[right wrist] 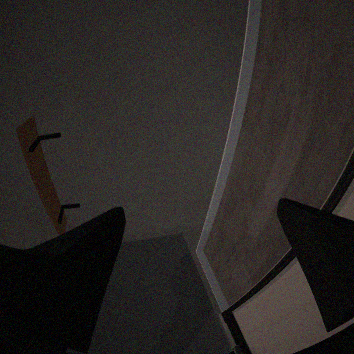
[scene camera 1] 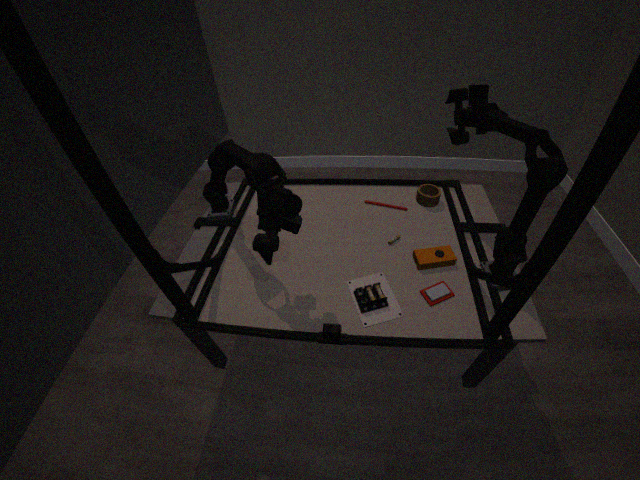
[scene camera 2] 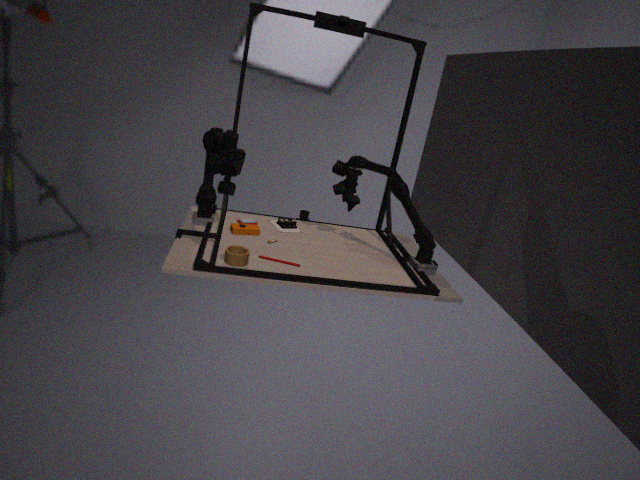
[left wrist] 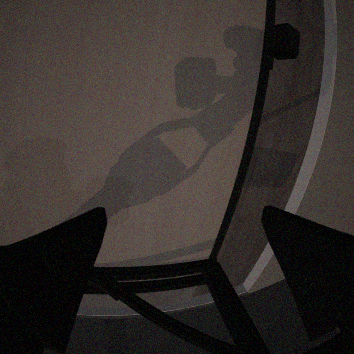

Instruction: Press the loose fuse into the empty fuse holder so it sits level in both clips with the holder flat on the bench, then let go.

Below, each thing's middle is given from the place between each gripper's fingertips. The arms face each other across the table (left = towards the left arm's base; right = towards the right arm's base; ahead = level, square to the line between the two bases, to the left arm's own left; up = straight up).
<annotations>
My left gripper is now 26 cm short of the orange block (scene camera 1: 442, 256), 44 cm to the left of it and 14 cm above it.
The orange block is 42 cm behind my right hand, 32 cm below it and 5 cm to the right of it.
</annotations>
